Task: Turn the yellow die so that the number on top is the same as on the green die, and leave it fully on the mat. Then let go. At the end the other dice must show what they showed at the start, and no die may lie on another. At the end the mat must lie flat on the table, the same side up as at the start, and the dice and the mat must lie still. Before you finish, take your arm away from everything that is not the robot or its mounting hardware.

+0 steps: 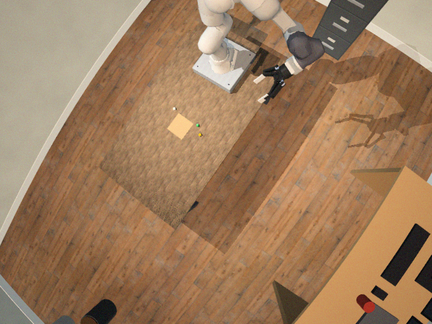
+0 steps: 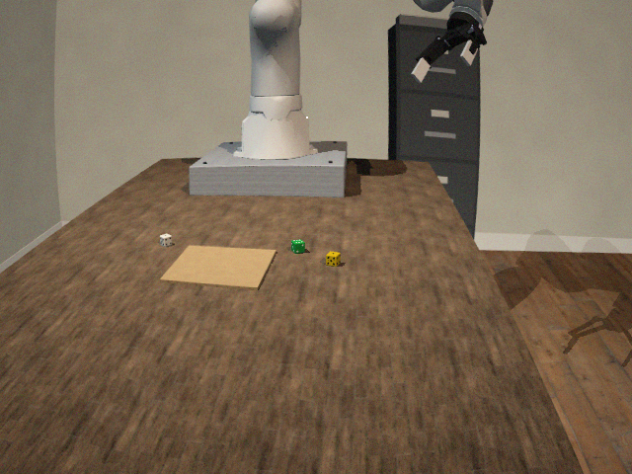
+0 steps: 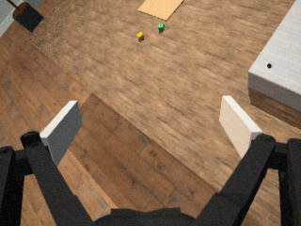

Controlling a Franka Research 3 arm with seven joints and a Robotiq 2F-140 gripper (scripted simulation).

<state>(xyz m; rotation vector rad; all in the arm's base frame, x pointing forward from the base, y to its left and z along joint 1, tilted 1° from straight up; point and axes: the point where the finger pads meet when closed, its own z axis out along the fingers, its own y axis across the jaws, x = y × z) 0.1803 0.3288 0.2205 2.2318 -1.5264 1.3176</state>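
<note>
Now: the white die 22 cm ahead of my hand, 53 cm to the right of it and 28 cm below it. Round my hand: tan mat (32 cm ahead, 43 cm to the right, 29 cm below); yellow die (33 cm ahead, 27 cm to the right, 28 cm below); green die (27 cm ahead, 32 cm to the right, 28 cm below).
</note>
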